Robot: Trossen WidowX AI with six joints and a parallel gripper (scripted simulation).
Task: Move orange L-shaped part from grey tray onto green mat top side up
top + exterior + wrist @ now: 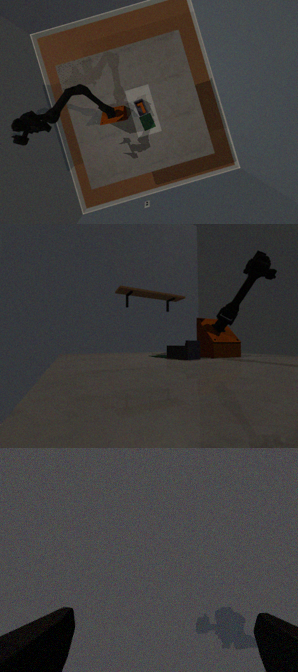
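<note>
Right now the orange L-shaped part is 740 mm ahead of my gripper tip, 20 mm to the right of it and 500 mm below it. Round my gripper tip: green mat (770 mm ahead, 190 mm to the right, 570 mm below).
</note>
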